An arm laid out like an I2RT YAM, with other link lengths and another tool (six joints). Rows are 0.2 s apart.
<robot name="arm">
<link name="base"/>
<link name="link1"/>
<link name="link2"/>
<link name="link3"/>
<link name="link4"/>
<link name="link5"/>
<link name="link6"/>
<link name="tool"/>
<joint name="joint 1" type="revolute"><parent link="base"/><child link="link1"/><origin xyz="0 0 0.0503" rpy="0 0 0"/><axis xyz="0 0 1"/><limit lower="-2.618" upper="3.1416"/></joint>
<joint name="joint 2" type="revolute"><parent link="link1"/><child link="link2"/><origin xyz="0.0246 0.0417 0.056" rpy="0 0 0"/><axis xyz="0 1 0"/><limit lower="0" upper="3.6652"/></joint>
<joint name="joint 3" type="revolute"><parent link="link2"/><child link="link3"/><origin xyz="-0.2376 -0.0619 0" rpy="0 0 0"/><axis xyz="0 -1 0"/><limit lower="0" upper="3.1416"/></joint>
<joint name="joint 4" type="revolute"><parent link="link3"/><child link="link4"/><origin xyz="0.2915 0.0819 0.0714" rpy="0 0 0"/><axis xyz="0 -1 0"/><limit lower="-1.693" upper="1.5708"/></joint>
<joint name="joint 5" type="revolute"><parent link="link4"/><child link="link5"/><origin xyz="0.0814 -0.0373 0.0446" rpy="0 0 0"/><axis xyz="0 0 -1"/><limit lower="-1.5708" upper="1.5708"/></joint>
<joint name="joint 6" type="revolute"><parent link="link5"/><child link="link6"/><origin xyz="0.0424 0 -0.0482" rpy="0 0 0"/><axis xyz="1 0 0"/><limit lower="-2.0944" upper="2.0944"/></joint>
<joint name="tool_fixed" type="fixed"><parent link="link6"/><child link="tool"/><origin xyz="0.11 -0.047 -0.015" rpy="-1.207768 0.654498 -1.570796"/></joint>
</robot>
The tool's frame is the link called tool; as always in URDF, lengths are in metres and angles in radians.
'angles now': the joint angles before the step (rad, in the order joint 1, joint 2, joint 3, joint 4, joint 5, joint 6). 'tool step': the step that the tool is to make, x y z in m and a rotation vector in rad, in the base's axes. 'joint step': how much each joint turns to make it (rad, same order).
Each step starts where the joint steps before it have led.
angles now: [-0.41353 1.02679 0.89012 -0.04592 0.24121 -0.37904]
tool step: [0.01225 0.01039 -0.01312 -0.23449 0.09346 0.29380]
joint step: [-0.09470 -0.07847 -0.15851 0.12282 -0.34527 -0.31047]
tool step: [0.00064 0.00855 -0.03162 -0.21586 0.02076 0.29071]
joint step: [-0.15107 -0.01895 -0.17231 0.17627 -0.41517 -0.25795]
